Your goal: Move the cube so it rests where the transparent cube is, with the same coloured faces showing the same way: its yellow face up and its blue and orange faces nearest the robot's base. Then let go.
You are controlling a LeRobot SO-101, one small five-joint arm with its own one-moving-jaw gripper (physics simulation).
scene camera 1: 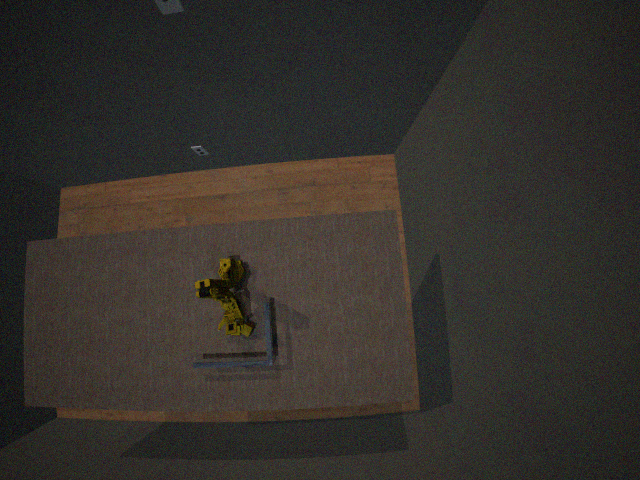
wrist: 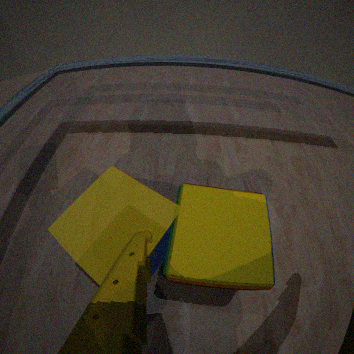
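Seen in the pictures: end effector, tool point: (scene camera 1: pixel 242 329) (wrist: pixel 153 236); arm's base, origin of the base link: (scene camera 1: pixel 232 275).
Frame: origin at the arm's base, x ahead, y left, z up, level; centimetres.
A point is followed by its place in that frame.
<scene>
In the wrist view, the solid cube (wrist: pixel 220 235) {x 21.5, y 1.8, z 4.0 cm} is right of centre, yellow face up, with a green strip on its left side, orange along its near edge and a thin blue strip on its right. The transparent cube (wrist: pixel 107 215) {x 22.0, y 6.1, z 4.0 cm} appears to be the lighter, turned yellow-topped one at left, its blue side facing the solid cube. Their outlines meet or overlap. My gripper (scene camera 1: pixel 231 330) {x 21.5, y 4.3, z 3.5 cm} is open and empty. Its notched jaw (wrist: pixel 125 270) overlaps the transparent cube, left of the solid cube; the other jaw is out of the wrist picture. In the scene view, the cubes are too small to tell apart.
A blue-grey L-shaped rail (scene camera 1: pixel 232 364) {x 34.2, y 0.5, z 6.0 cm} (wrist: pixel 170 61) {x 33.3, y 4.4, z 6.0 cm} stands beyond and to one side of the cubes. Its shadow lies on the table (scene camera 1: pixel 336 310) {x 17.2, y 42.4, z 0.0 cm}. The robot's folded yellow arm (scene camera 1: pixel 231 308) {x 12.0, y 2.9, z 9.6 cm} reaches from its base toward the rail's corner.
</scene>
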